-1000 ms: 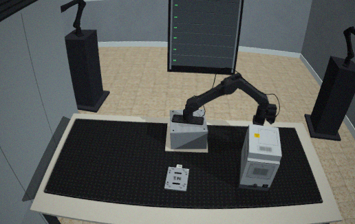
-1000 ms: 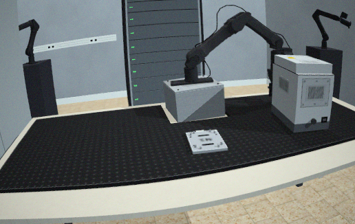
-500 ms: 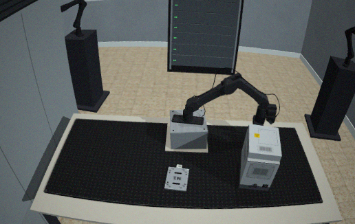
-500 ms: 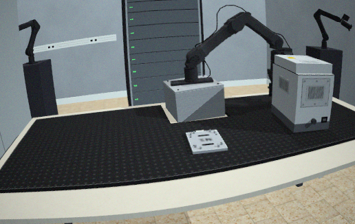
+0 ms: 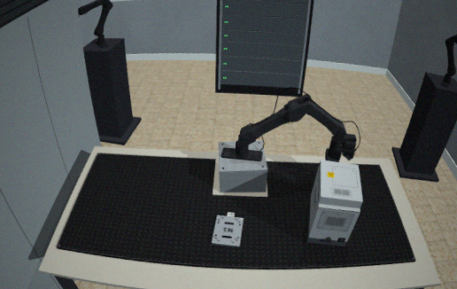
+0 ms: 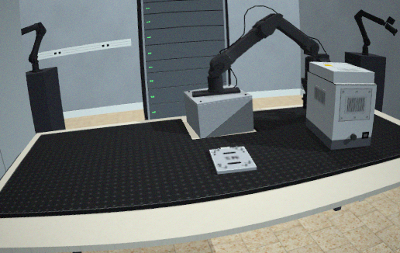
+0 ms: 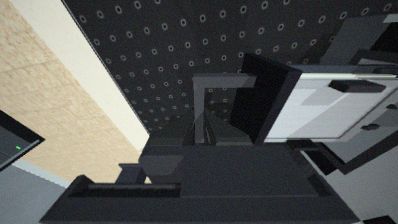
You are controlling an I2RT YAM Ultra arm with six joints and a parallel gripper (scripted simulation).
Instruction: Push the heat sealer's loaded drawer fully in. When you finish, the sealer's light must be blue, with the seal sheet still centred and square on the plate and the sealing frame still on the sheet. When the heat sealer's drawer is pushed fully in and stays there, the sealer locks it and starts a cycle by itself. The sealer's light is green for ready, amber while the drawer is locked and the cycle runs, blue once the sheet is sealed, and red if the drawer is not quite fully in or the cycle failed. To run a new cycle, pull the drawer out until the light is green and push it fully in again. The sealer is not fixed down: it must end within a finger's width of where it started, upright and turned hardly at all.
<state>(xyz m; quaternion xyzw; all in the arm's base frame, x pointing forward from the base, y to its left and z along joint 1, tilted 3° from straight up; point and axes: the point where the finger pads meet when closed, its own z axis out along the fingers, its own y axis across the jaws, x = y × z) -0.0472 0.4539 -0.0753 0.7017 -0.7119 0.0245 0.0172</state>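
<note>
Right now my hand is 120 mm short of the dark drawer and 10 mm above it.
</note>
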